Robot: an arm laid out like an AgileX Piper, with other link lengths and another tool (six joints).
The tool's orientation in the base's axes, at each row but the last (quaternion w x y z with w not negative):
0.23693 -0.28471 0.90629 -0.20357
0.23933 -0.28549 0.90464 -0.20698
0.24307 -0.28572 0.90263 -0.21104
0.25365 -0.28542 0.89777 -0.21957
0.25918 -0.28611 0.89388 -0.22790
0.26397 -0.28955 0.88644 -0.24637
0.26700 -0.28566 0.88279 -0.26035
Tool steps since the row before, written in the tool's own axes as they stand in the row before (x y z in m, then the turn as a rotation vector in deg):
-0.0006 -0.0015 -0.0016 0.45 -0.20 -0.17
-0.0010 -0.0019 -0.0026 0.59 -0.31 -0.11
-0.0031 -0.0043 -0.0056 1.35 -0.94 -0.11
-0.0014 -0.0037 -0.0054 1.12 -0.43 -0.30
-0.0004 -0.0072 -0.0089 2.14 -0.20 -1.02
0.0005 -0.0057 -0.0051 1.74 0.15 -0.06
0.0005 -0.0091 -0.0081 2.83 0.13 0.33
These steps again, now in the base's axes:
0.0002 -0.0004 0.0022 -0.34 -0.39 0.10
0.0001 -0.0002 0.0034 -0.36 -0.57 0.06
0.0009 0.0001 0.0077 -0.64 -1.51 0.15
-0.0007 -0.0005 0.0066 -0.80 -0.94 0.09
-0.0022 -0.0027 0.0109 -2.03 -1.23 0.18
-0.0013 -0.0029 0.0070 -1.30 -1.00 -0.61
-0.0020 -0.0042 0.0113 -1.81 -1.83 -1.23

